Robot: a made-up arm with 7 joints.
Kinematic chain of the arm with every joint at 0, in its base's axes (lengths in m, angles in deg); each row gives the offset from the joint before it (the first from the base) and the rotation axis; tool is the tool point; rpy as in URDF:
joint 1: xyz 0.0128 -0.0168 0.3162 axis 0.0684 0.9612 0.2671
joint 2: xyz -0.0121 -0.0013 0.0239 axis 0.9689 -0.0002 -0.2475
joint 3: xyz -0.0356 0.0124 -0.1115 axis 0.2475 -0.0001 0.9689
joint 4: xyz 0.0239 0.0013 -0.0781 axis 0.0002 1 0
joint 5: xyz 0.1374 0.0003 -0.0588 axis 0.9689 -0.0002 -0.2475
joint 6: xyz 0.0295 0.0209 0.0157 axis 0.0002 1 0
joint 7: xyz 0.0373 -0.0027 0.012 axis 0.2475 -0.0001 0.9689
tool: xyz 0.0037 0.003 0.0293 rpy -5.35 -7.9 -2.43
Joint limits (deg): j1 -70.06..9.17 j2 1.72..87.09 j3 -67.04..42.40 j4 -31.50..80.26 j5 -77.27..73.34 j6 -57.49..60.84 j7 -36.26..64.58
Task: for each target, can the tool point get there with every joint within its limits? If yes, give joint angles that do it. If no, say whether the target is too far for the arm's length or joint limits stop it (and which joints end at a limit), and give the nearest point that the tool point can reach.
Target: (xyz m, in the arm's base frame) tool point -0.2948 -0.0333 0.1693
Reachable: no: joint limits stop it (at a limit: joint 1, joint 3, joint 4, joint 5, joint 6, joint 7) | nearest point -0.1604 -0.0270 0.0435 | short by 0.184 m
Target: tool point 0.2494 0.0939 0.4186
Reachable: yes | joints -56.48 22.73 30.76 -7.42 53.54 39.96 15.51
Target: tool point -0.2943 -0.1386 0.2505
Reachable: no: joint limits stop it (at a limit: joint 1, joint 3, joint 4, joint 5, joint 7) | nearest point -0.0616 -0.1083 0.1910 | short by 0.242 m
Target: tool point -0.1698 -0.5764 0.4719
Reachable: no: too far | nearest point 0.0237 -0.2481 0.3011 | short by 0.418 m
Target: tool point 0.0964 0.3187 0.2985
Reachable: yes | joints -1.77 67.12 11.22 59.49 -55.19 -47.85 -9.77
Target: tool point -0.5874 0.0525 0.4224
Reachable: no: too far | nearest point -0.0932 0.0914 0.5074 | short by 0.503 m
